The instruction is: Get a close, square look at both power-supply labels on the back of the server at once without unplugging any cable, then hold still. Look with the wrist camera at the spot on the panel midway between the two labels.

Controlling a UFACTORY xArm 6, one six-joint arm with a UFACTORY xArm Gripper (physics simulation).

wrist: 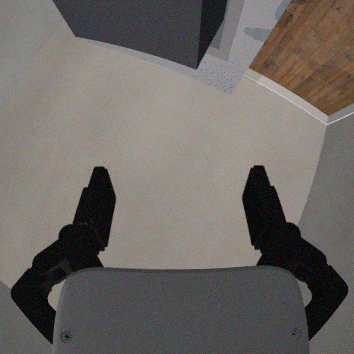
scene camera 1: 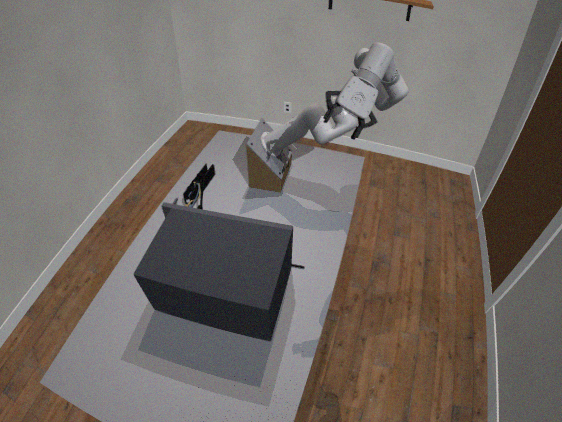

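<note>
A large dark grey box-shaped housing, which looks like the server or its cabinet, stands on the grey mat. In the wrist view part of it shows at the top edge. Black parts with thin coloured cables stick out beyond its far left edge. The two power-supply labels and the back panel's face do not show in either view. My gripper is open and empty, high up, beyond and to the right of the housing in the scene view. Bare wall shows between its fingers in the wrist view.
My arm's base sits on a wooden pedestal beyond the housing. A thin black rod sticks out from the housing's right side. Wooden floor borders the mat. A wall outlet and a shelf are at the back.
</note>
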